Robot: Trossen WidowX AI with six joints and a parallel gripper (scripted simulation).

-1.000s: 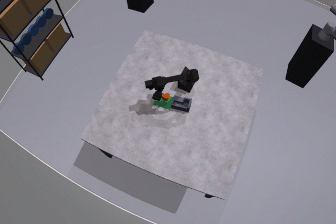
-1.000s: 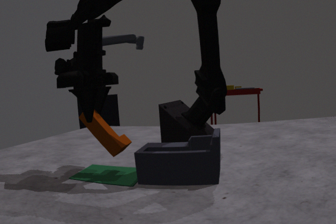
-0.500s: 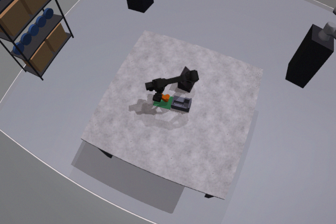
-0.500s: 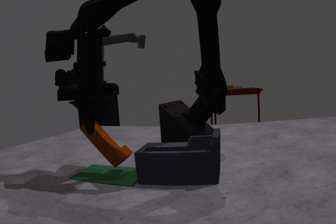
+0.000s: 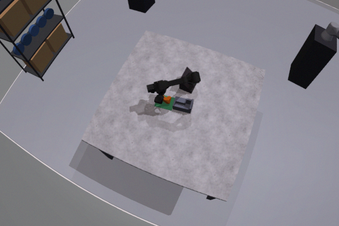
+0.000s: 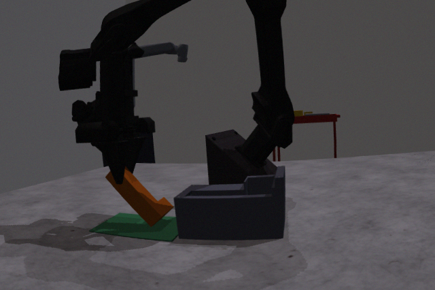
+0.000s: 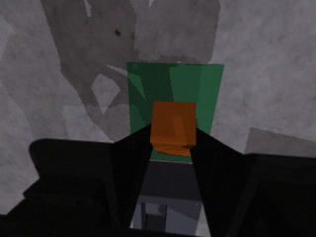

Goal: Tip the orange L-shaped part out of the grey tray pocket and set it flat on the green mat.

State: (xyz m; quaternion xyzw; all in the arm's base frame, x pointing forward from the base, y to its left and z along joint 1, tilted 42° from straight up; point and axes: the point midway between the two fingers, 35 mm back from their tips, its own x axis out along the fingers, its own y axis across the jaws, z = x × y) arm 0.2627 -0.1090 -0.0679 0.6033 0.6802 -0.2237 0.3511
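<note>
The orange L-shaped part lies 3 cm to the left of my gripper tip, 3 cm below it and 2 cm behind it. Round my gripper tip: green mat 9 cm below, 2 cm to the left.
</note>
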